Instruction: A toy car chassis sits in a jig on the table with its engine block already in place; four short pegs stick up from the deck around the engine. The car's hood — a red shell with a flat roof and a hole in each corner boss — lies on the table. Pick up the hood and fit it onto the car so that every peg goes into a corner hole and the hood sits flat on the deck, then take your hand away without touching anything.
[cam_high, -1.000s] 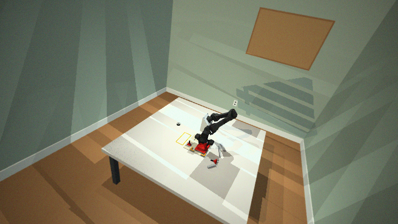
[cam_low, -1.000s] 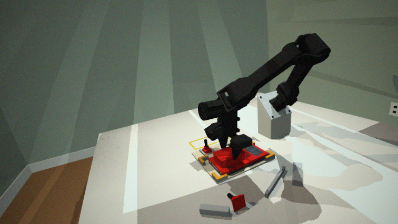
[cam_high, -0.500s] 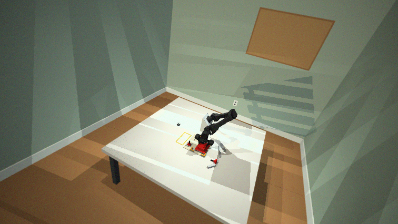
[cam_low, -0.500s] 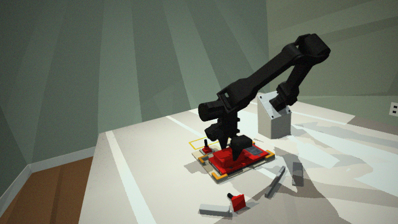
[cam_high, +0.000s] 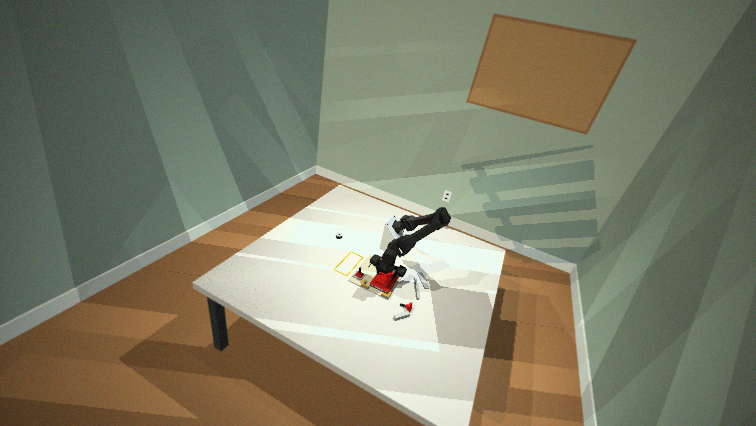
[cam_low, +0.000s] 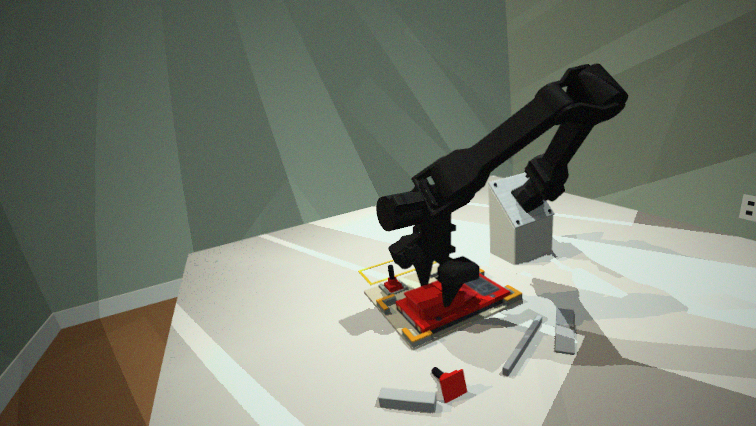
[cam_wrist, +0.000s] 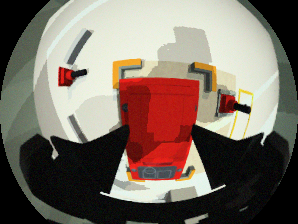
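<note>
Now: gripper tip right at the red hood. From my gripper tip the other things lie so: grey bar 170 mm ahead, 150 mm to the left, 30 mm below; grey engine block 20 mm below.
</note>
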